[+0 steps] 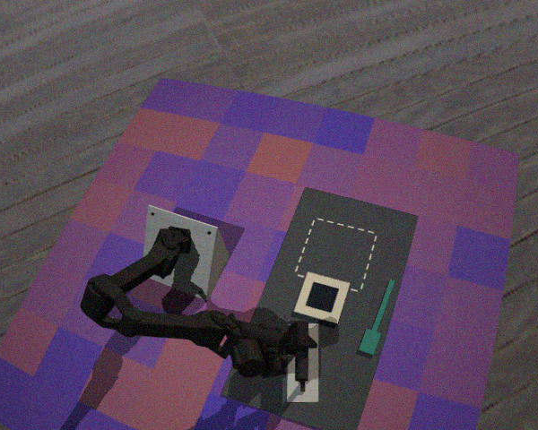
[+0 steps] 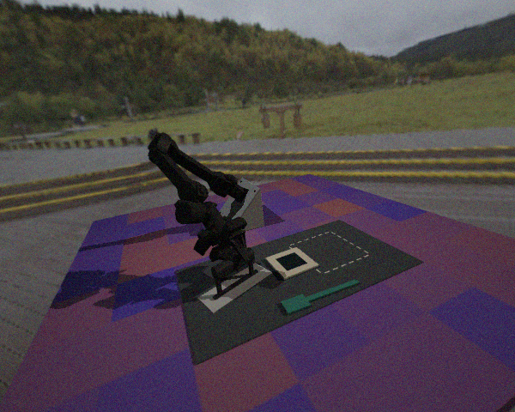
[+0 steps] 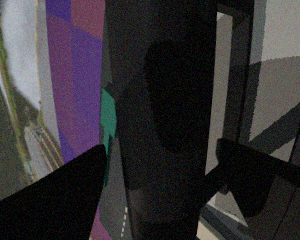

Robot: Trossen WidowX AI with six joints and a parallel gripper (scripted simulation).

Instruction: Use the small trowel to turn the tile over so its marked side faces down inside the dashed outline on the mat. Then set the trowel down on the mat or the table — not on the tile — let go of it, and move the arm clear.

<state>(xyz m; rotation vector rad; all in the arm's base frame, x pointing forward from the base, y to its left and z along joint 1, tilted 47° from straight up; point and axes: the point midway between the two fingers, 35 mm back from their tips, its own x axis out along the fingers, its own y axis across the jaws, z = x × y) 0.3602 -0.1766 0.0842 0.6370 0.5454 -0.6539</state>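
The tan square tile is 1 cm behind my gripper tip, 16 cm to the left of it and 5 cm below it. Round my gripper tip: dark mat (1 cm ahead, 15 cm to the left, 8 cm below); green trowel (15 cm ahead, 12 cm to the left, 5 cm below).
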